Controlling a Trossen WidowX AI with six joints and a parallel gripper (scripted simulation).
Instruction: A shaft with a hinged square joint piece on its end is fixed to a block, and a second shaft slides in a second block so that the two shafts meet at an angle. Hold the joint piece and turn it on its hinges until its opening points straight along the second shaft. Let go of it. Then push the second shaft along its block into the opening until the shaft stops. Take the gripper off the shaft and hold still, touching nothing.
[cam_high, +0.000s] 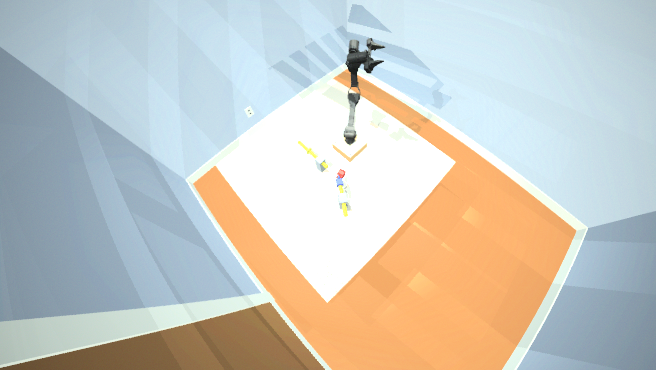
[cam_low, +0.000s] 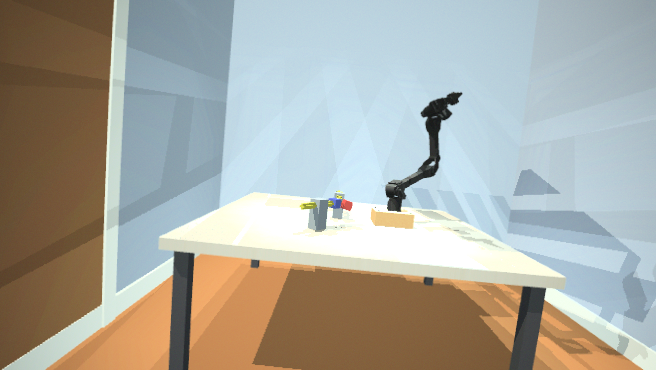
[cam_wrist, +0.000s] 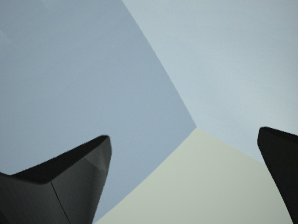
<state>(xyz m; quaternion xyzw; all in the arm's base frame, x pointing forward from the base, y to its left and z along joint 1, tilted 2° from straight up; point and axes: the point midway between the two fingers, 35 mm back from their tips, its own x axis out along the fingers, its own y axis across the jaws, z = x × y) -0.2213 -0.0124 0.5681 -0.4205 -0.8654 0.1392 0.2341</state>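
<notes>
Right now the joint piece is 46 cm ahead of my gripper tip, 19 cm to the left of it and 55 cm below it.
</notes>
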